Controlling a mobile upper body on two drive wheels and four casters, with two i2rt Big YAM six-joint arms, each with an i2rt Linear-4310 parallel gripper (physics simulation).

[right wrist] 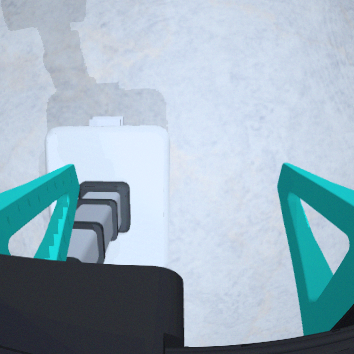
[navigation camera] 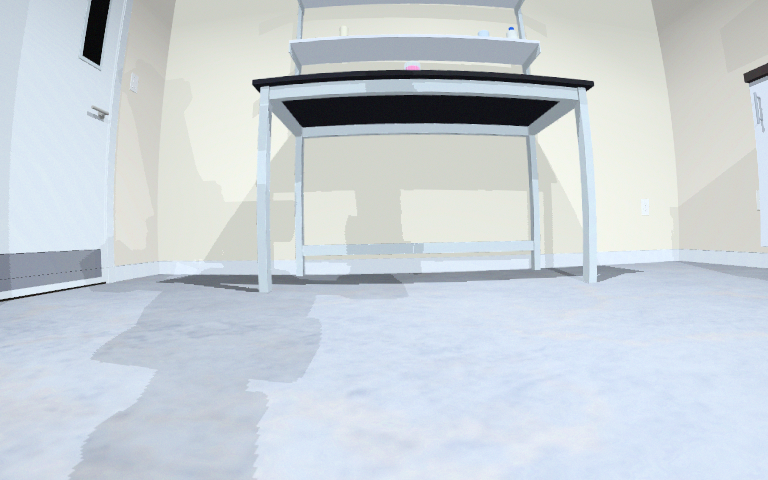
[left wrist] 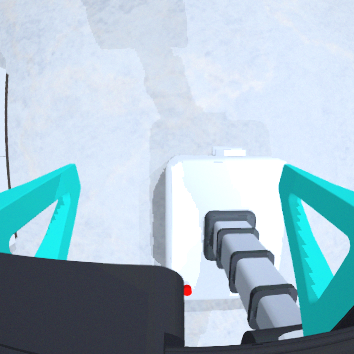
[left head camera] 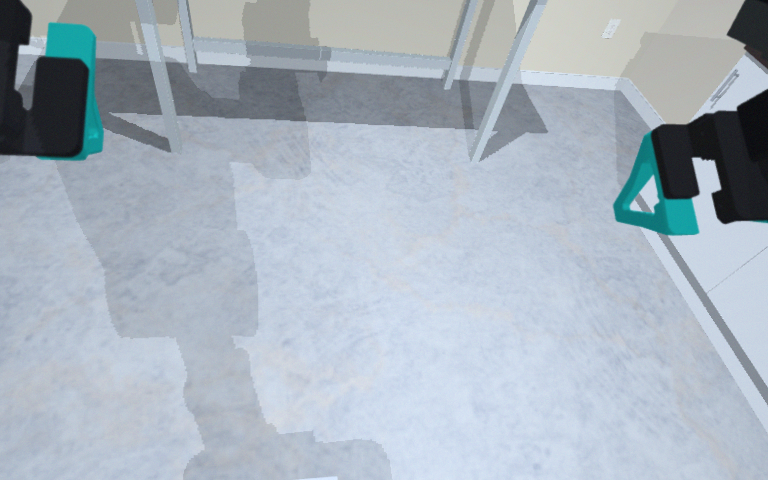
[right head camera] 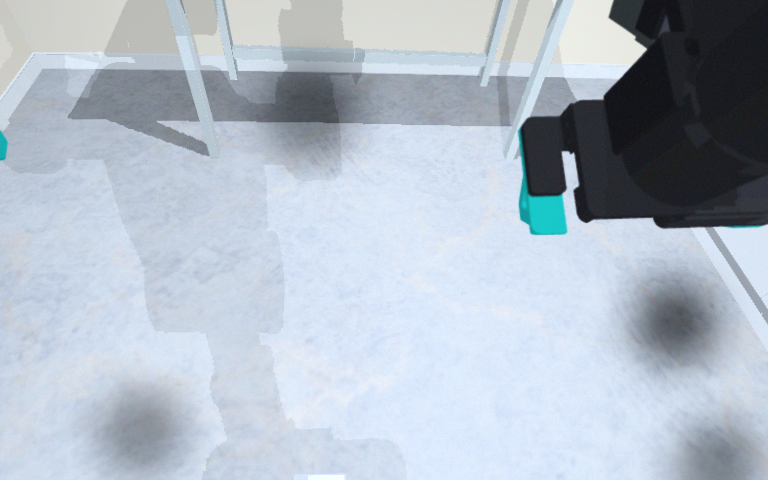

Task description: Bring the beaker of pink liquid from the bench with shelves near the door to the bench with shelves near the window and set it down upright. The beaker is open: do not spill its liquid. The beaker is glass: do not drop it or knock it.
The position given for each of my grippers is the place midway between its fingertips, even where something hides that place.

Note:
I see my left gripper [left wrist: 179, 175], my right gripper [right head camera: 586, 209] and a white floor cabinet [left head camera: 713, 270].
My right gripper shows as well in the right wrist view [right wrist: 177, 174] and in the left head camera view [left head camera: 670, 211].

